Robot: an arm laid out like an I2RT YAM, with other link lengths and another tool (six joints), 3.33 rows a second.
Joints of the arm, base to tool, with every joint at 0 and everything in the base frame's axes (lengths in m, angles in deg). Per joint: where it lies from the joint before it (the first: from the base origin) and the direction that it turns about. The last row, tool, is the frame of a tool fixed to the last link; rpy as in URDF.
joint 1: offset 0 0 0.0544 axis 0 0 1
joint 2: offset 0.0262 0.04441 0.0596 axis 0 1 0
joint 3: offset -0.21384 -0.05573 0 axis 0 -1 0
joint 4: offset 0.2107 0.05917 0.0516 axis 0 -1 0
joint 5: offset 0.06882 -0.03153 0.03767 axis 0 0 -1
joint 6: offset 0.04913 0 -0.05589 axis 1 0 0
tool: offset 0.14 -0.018 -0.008 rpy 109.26 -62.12 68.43
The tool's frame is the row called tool.
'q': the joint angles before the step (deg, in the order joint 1, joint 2, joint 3, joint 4, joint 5, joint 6). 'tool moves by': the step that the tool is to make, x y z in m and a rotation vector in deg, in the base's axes. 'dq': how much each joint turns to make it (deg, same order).
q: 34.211 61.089 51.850 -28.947 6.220 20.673
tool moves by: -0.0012 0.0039 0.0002 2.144 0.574 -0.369
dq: 0.059 -0.227 -0.326 0.638 -0.950 1.926
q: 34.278 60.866 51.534 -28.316 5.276 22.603
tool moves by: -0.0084 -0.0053 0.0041 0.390 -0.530 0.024
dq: 0.081 -3.479 -1.178 -1.648 0.031 0.053
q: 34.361 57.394 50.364 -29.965 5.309 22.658
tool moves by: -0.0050 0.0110 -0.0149 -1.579 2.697 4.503
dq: 0.173 2.840 0.038 -0.161 -3.529 -2.523
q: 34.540 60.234 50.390 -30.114 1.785 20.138
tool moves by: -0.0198 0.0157 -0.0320 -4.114 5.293 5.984
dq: 3.601 4.659 -0.813 -1.197 -1.615 -1.765
